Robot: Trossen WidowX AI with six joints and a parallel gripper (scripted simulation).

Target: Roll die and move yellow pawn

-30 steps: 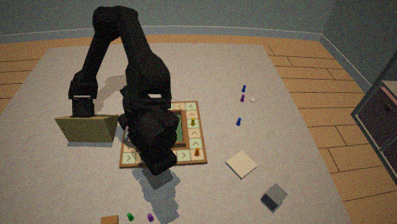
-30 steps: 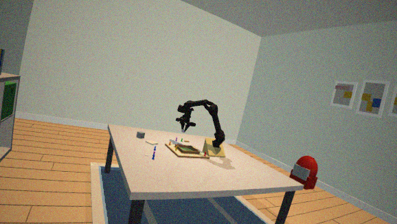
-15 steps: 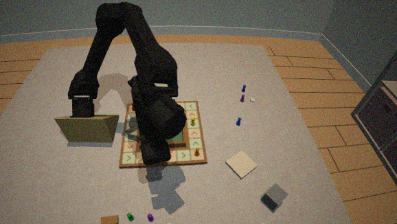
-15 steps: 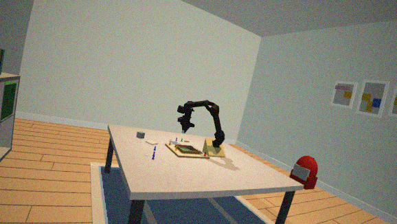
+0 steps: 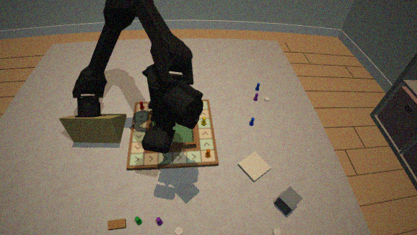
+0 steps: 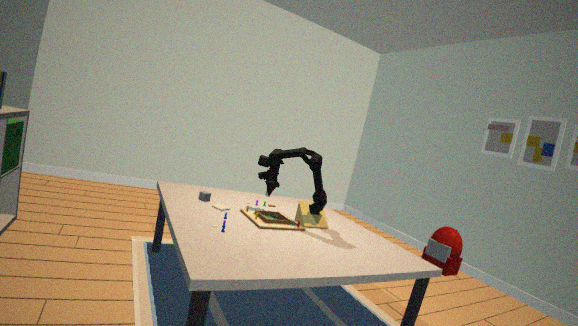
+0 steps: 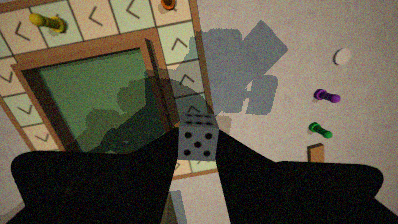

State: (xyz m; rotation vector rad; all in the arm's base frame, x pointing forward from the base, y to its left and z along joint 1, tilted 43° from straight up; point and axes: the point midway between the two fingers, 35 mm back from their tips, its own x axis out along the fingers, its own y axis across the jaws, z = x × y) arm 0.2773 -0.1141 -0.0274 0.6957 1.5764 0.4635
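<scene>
Right now the yellow pawn is 150 mm to the left of my gripper tip, 100 mm ahead of it and 90 mm below it. Also, from my gripper tip: green tray (120 mm to the left, 120 mm below, 10 mm behind); orange pawn (120 mm ahead, 90 mm below, 20 mm to the left); white die (right at my gripper tip).
</scene>
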